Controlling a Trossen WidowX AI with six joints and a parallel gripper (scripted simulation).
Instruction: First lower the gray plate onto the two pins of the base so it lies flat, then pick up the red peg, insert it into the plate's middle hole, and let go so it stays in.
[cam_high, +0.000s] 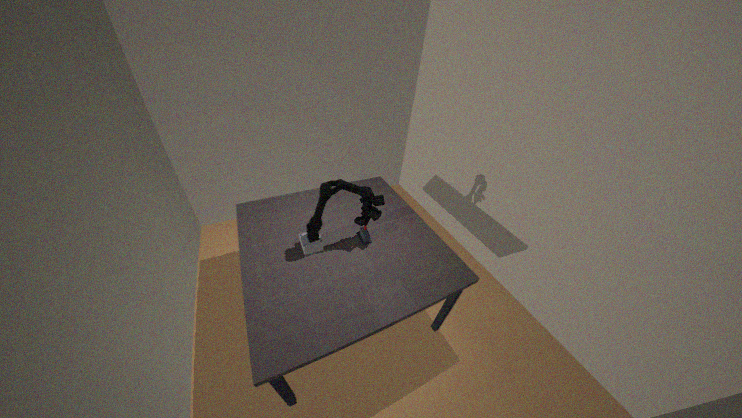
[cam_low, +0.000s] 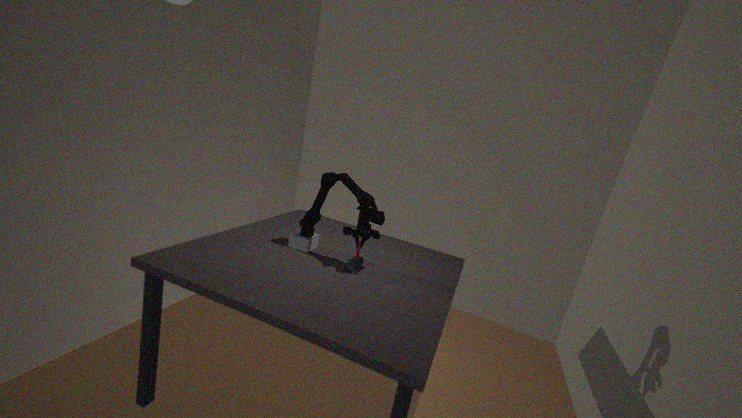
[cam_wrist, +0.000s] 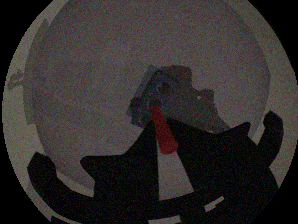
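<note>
Now: the red peg right at my gripper tip. The rest, counted from my gripper tip: gray plate: 70 mm below.
</note>
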